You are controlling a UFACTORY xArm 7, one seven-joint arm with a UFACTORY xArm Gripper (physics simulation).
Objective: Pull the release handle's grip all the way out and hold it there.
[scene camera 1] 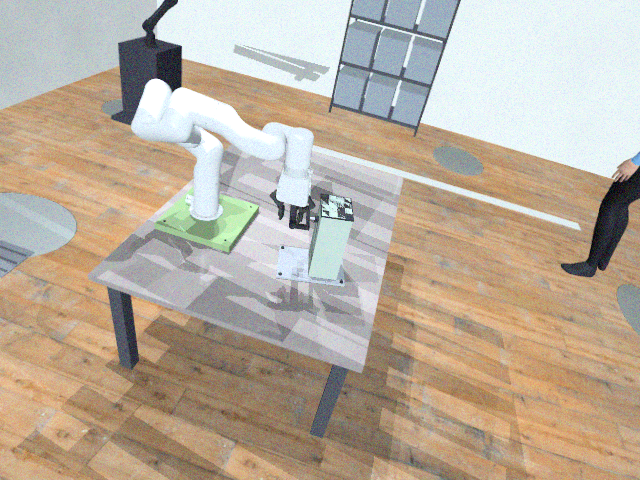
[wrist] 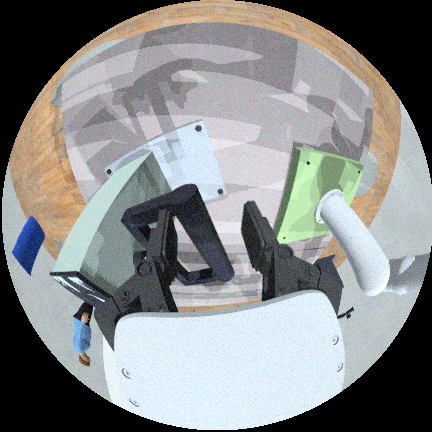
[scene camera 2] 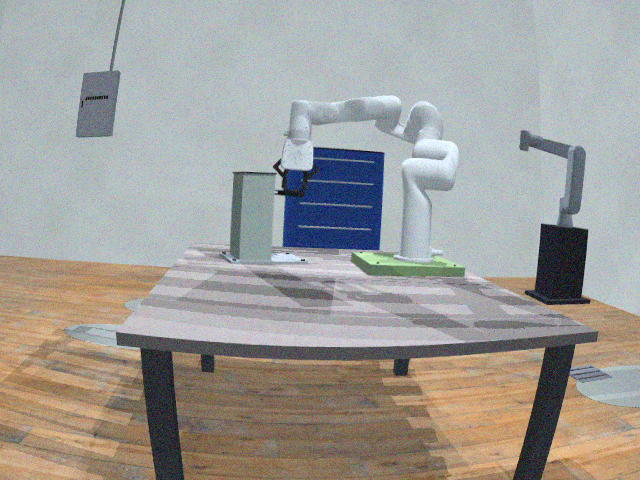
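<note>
The black release handle (scene camera 1: 300,226) (wrist: 204,231) is a loop with a thick grip bar, on the table side of a tall pale green housing (scene camera 1: 330,248) (scene camera 2: 252,217) (wrist: 97,225). A short rod shows between loop and housing in scene camera 1; how far it is out is hard to tell. My gripper (scene camera 1: 296,219) (scene camera 2: 294,191) (wrist: 207,219) is partly open, pointing down around the grip bar. In the wrist view the left finger is inside the loop, on the housing side, and the right finger is beyond the bar with a visible gap. Contact of the left finger is hidden.
The housing stands on a pale base plate (scene camera 1: 289,262) (wrist: 200,162) bolted to the table (scene camera 1: 222,304) (scene camera 2: 336,330). The arm's base is on a green plate (scene camera 1: 232,235) (scene camera 2: 372,266) (wrist: 295,210). A blue cabinet (scene camera 2: 341,217) stands behind the table.
</note>
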